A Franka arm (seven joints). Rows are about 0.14 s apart.
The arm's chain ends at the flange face. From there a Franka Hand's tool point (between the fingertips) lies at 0.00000 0.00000 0.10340 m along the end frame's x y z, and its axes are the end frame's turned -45 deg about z.
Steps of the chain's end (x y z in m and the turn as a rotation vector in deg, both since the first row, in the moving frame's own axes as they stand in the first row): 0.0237, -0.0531, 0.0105, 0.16, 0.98, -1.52; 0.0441, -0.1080, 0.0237, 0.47, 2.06, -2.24; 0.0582, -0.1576, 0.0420, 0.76, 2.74, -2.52; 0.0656, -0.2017, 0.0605, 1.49, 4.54, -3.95; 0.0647, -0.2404, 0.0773, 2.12, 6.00, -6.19; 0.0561, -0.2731, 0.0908, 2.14, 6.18, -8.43; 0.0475, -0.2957, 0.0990, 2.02, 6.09, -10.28; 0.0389, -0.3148, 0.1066, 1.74, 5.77, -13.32; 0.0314, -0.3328, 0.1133, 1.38, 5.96, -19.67; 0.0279, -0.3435, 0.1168, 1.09, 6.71, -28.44; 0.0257, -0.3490, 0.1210, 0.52, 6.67, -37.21
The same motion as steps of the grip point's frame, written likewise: 0.0558, -0.0198, 0.0105, -0.58, 0.81, -1.52; 0.1108, -0.0432, 0.0236, -1.12, 1.79, -2.24; 0.1571, -0.0679, 0.0419, -1.40, 2.47, -2.52; 0.1968, -0.0926, 0.0601, -2.16, 4.26, -3.95; 0.2263, -0.1199, 0.0767, -2.74, 5.74, -6.19; 0.2437, -0.1491, 0.0901, -2.86, 5.88, -8.43; 0.2534, -0.1713, 0.0984, -2.88, 5.73, -10.28; 0.2602, -0.1911, 0.1060, -2.85, 5.31, -13.32; 0.2677, -0.2090, 0.1127, -3.24, 5.19, -19.67; 0.2739, -0.2187, 0.1161, -3.97, 5.52, -28.44; 0.2759, -0.2242, 0.1203, -4.35, 5.08, -37.21
